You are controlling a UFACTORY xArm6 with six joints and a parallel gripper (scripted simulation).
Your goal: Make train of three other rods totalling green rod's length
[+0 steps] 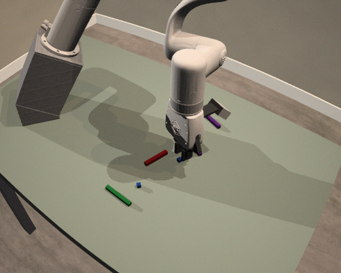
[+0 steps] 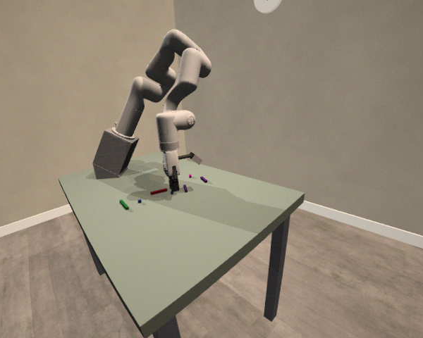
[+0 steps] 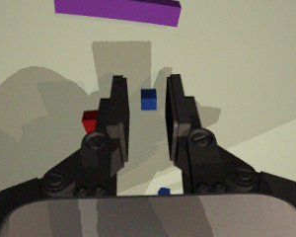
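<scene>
My gripper is now 10 mm short of the purple rod, 50 mm to the right of it and 30 mm above it. Also, from my hand: red rod (60 mm behind, 40 mm to the right, 30 mm below); then green rod (80 mm behind, 190 mm to the right, 30 mm below); then magenta rod (70 mm behind, 170 mm to the left, 30 mm below).
</scene>
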